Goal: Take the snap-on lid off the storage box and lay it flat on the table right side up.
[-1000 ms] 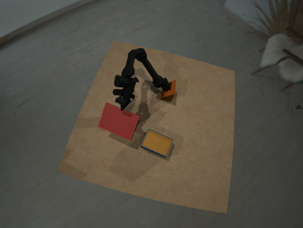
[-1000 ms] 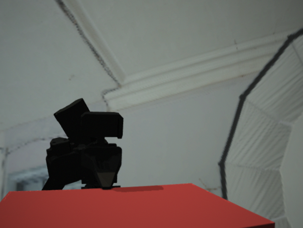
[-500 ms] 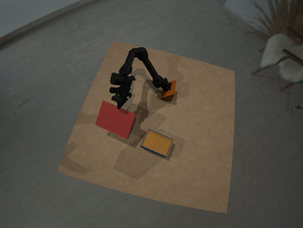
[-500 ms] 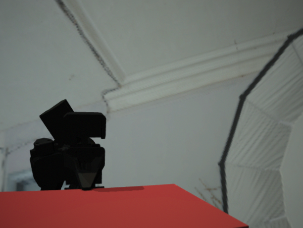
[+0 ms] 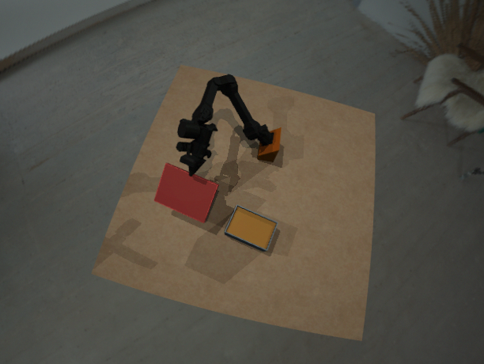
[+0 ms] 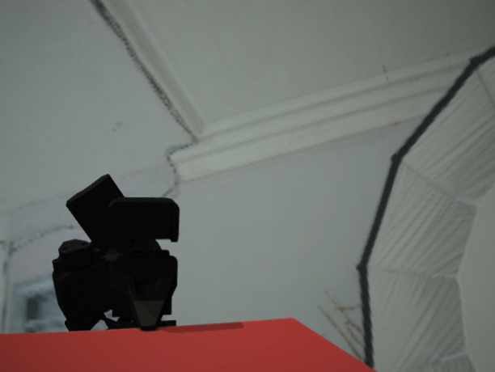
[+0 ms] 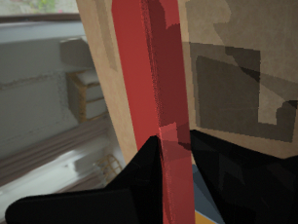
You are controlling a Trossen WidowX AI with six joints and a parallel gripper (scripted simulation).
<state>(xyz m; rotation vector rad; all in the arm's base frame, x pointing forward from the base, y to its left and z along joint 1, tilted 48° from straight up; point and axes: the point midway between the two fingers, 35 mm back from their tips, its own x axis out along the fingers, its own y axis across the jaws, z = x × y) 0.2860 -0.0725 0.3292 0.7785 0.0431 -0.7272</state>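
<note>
The red lid lies 70 mm ahead of my gripper tip, 40 mm below it and 10 mm to the right of it. Also, from my gripper tip: storage box (290 mm to the left, 160 mm below, 140 mm ahead).
</note>
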